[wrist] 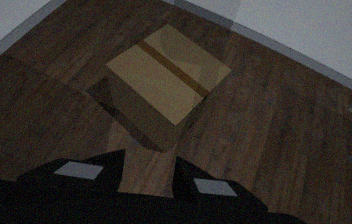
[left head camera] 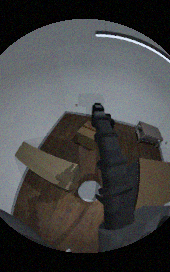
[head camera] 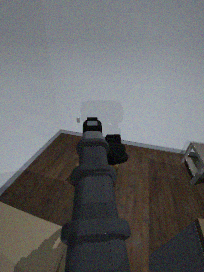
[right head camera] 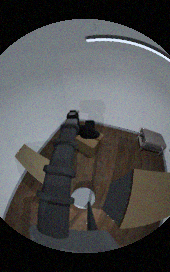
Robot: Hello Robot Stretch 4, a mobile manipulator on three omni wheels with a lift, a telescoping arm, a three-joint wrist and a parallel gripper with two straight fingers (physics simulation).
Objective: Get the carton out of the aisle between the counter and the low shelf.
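Pixels of known places: gripper, between the fingertips: [wrist: 149, 168]; robot's base, origin of its link: [left head camera: 89, 190] [right head camera: 83, 197].
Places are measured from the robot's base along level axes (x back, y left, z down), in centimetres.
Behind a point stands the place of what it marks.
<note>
The carton [wrist: 165, 75] @(x -115.6, y -9.2, z -38.0 cm) [left head camera: 86, 138] @(x -101.6, y 0.0, z -30.3 cm) [right head camera: 90, 147] @(x -92.8, y -12.5, z -34.6 cm) is a tan box with a brown tape strip across its top. It stands upright on the wooden floor near the back wall; the arm hides most of it in the head camera view. My gripper [wrist: 149, 168] @(x -54.0, y -8.6, z -105.3 cm) is open and empty, raised above the floor, with the carton ahead of its fingers and apart from them. A long tan unit [head camera: 25, 230] @(x -38.8, y 45.8, z -58.3 cm) [left head camera: 45, 162] @(x -39.2, y 62.8, z -58.3 cm) [right head camera: 31, 161] @(x -42.1, y 84.5, z -58.4 cm) stands at the left. A unit with a tan top and dark side [head camera: 180, 247] @(x -21.2, y -50.5, z -64.1 cm) [left head camera: 154, 182] @(x 7.1, y -67.3, z -88.3 cm) [right head camera: 150, 197] @(x 8.5, y -68.0, z -88.3 cm) stands at the right.
A small pale table [left head camera: 150, 131] @(x -106.5, y -188.1, z -42.3 cm) [right head camera: 153, 138] @(x -106.5, y -189.4, z -42.3 cm) stands at the back right. My round white base [left head camera: 89, 191] @(x 1.1, y 0.2, z -18.7 cm) [right head camera: 82, 198] @(x 1.3, y -0.2, z -18.7 cm) is on the floor between the two units. My thick grey arm [head camera: 95, 200] @(x -18.5, y -0.1, z -135.7 cm) crosses the middle of the head camera view. Walls meet behind the carton.
</note>
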